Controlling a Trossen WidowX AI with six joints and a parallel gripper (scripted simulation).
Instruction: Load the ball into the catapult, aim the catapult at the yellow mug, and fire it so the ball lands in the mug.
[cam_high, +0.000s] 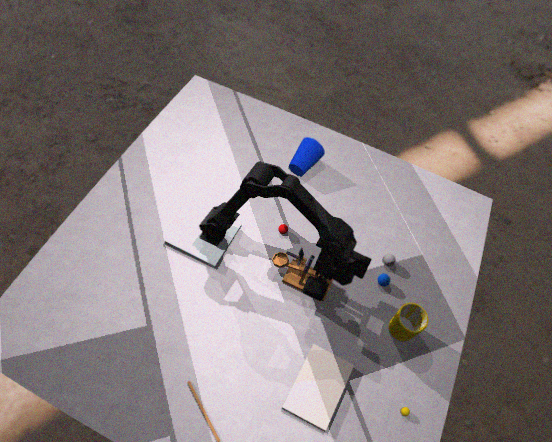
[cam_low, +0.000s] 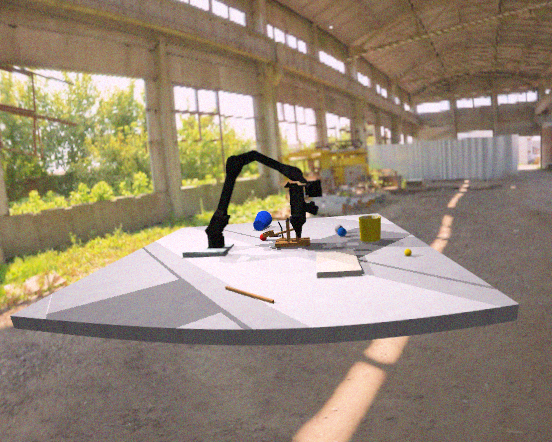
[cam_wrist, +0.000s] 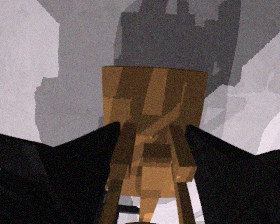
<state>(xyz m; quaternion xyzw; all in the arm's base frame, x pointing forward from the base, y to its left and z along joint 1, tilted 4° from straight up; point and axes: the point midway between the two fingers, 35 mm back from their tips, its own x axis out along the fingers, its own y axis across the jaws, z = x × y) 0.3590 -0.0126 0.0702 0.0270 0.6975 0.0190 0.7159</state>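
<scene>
Now: the red ball 170 mm behind my gripper tip, 130 mm to the left of it and 20 mm below it. The rest, counted from my gripper tip: blue ball (190 mm ahead, 110 mm to the left, 20 mm below); then wooden catapult (70 mm behind, 20 mm to the left, 20 mm above); then grey ball (180 mm ahead, 190 mm to the left, 20 mm below).
</scene>
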